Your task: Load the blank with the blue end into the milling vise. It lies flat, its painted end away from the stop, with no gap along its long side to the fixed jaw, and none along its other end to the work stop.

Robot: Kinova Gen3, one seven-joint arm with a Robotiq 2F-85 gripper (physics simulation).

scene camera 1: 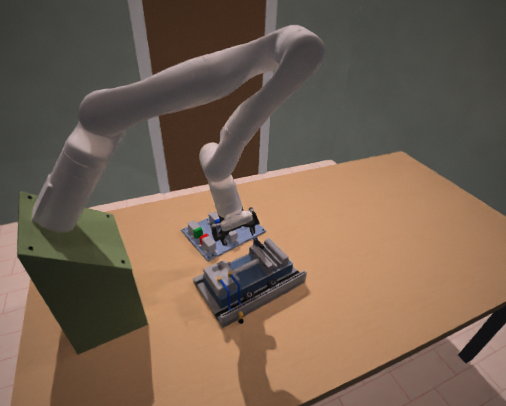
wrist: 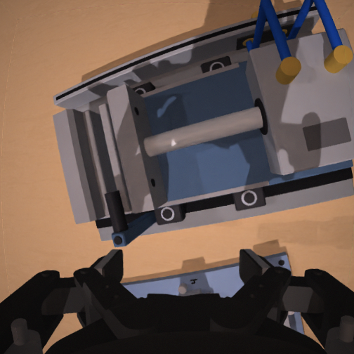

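The blank with the blue end [scene camera 1: 214, 218] is on the blue tray [scene camera 1: 220, 252] [wrist: 160, 285], partly hidden behind my gripper in the scene view; it does not show in the wrist view. My gripper [scene camera 1: 240, 237] [wrist: 181, 262] is open and empty, above the tray on its vise side. The milling vise [scene camera 1: 257, 275] [wrist: 210, 170] stands beside the tray. Its fixed jaw [scene camera 1: 276, 251] [wrist: 74, 167] is the outer block, with a slot between it and the moving jaw [wrist: 131, 150]. The work stop [scene camera 1: 256, 242] [wrist: 116, 212], a black rod on a blue arm, is at the slot's tray-side end.
A blank with a green end [scene camera 1: 197, 232], one with a red end [scene camera 1: 204, 239] and a grey block [scene camera 1: 231, 237] are on the tray. Blue hoses [scene camera 1: 239, 292] [wrist: 274, 20] with yellow ends rise by the vise's large grey block [wrist: 300, 95]. The green pedestal [scene camera 1: 85, 295] carries the arm.
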